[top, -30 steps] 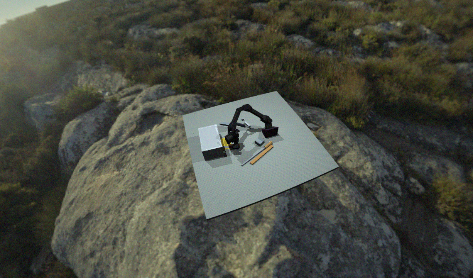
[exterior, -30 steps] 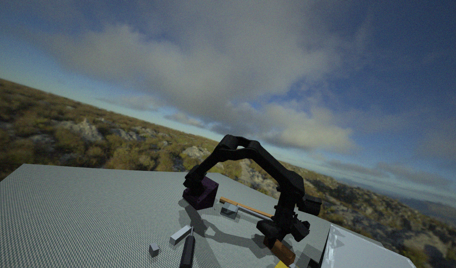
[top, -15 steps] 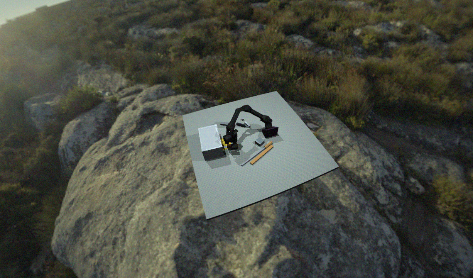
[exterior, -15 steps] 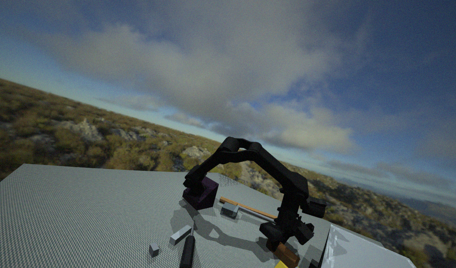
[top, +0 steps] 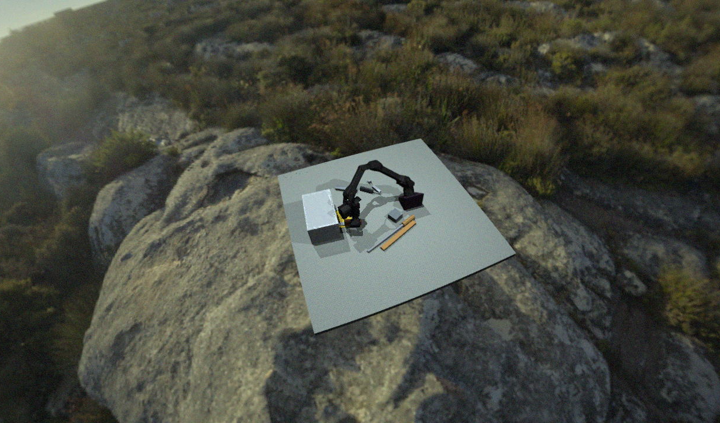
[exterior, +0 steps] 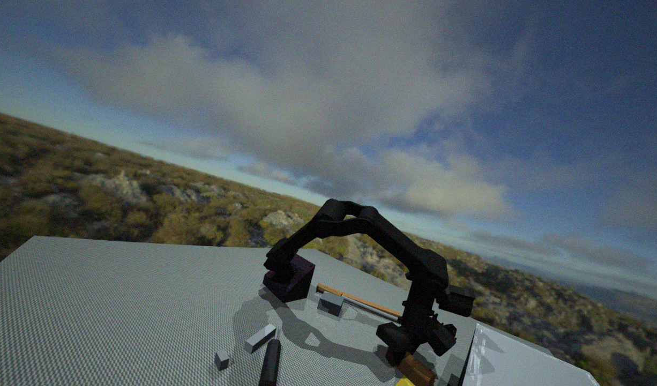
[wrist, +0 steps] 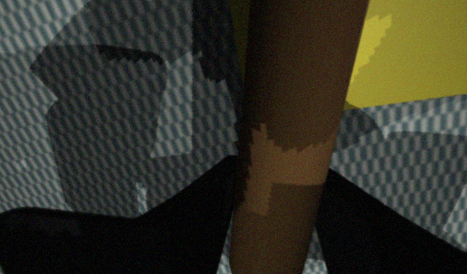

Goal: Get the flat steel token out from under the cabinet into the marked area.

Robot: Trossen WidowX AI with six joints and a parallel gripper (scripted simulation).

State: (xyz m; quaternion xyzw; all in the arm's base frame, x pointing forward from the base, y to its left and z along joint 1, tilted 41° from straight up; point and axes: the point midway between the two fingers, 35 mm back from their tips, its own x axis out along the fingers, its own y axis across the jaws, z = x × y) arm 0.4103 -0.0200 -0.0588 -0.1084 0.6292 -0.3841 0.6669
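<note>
Now: the grey block 26 cm behind my gripper tip, 6 cm to the left of it and 1 cm above it. The rest, counted from my gripper tip: grey bar: 25 cm behind, 22 cm to the right; small grey cube: 31 cm to the right, 24 cm behind; wooden stick: 21 cm behind, 20 cm to the left.
</note>
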